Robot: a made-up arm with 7 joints.
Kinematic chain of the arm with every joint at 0, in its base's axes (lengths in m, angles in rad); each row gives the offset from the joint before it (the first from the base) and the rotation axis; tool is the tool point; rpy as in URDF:
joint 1: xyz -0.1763 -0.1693 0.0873 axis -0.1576 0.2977 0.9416
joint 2: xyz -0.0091 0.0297 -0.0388 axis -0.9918 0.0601 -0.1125
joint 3: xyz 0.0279 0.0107 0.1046 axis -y
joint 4: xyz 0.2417 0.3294 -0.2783 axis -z
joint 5: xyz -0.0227 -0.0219 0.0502 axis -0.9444 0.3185 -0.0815
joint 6: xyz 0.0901 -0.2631 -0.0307 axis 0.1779 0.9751 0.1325
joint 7: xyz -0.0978 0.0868 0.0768 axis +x
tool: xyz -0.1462 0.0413 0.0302 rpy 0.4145 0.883 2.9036
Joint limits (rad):
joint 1: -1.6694..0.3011
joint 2: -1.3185..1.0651
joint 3: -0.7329..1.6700
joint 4: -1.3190..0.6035
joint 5: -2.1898..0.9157
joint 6: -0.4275..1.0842
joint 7: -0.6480..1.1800
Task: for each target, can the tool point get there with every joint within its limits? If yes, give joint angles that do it. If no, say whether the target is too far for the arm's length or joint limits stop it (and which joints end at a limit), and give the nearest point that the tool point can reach.
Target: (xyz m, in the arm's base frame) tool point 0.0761 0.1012 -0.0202
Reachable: yes | joints 0.1264 -0.6812 -0.5166 -1.0803 -0.1896 0.2754 0.7470
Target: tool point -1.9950 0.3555 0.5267
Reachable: no: too far | nearest point -0.8898 -0.1599 0.2858 | short by 1.243 m
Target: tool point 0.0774 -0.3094 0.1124
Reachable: yes | joints -1.1468 0.0944 0.4463 -0.4945 0.0937 -0.2193 -0.2107
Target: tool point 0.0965 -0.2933 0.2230
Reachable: yes | joints -0.9372 0.6391 1.4036 0.2679 -0.9684 0.7940 -0.3751
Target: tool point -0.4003 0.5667 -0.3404
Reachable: no: joint limits stop it (at a limit: joint 1, joint 4, joint 5, joint 6, joint 7) | nearest point -0.3693 0.4737 -0.2890 | short by 0.111 m
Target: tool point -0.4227 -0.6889 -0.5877
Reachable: no: joint limits stop it (at a limit: joint 1, joint 2, joint 6, joint 7) | nearest point -0.2536 -0.5864 -0.4554 | short by 0.238 m
